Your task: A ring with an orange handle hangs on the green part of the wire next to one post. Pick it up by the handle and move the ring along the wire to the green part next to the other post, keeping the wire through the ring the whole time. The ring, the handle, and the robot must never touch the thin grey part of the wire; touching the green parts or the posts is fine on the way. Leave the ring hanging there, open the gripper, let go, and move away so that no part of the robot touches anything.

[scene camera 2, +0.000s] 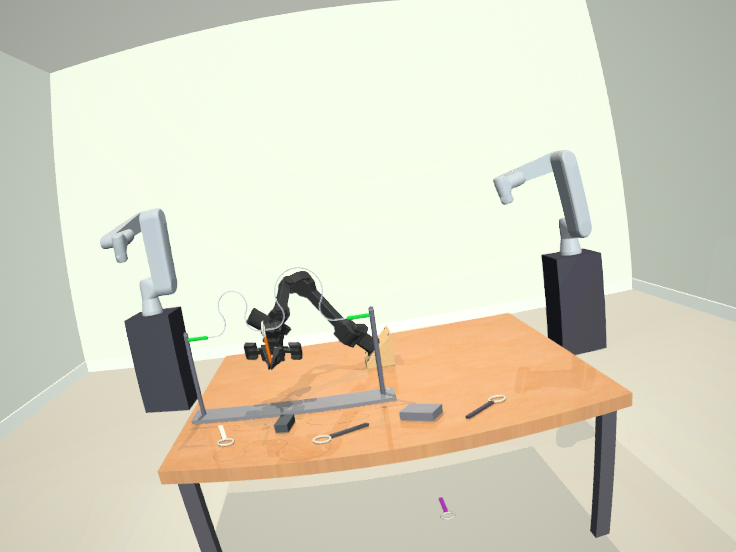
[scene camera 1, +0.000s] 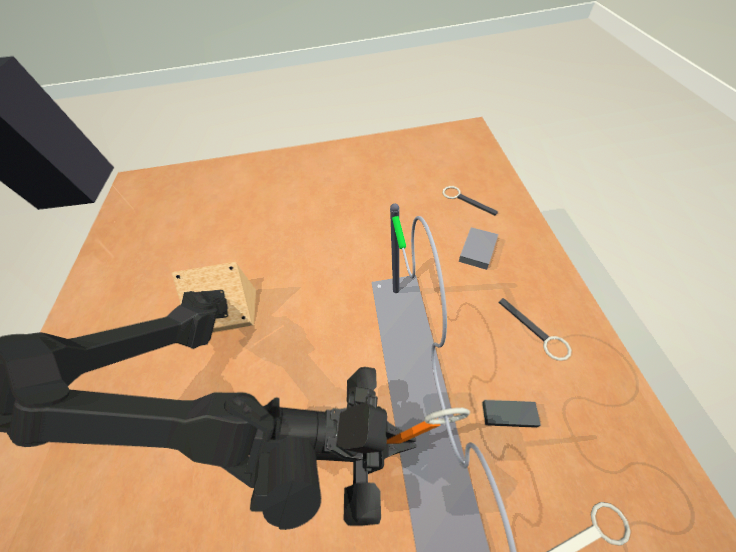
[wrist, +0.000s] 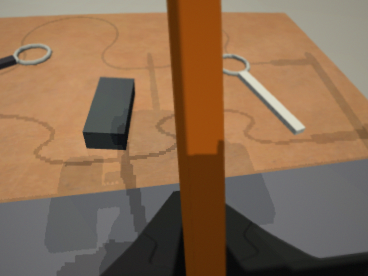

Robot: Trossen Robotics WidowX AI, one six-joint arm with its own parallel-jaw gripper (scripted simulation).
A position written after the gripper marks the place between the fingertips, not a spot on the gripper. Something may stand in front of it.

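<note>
Dark block (scene camera 1: 496,413), (wrist: 107,125). Gripper (scene camera 1: 414,443), (scene camera 2: 269,369), (wrist: 189,200). Grey block (scene camera 1: 479,245); in the wrist view the grey block is out of frame.
</note>
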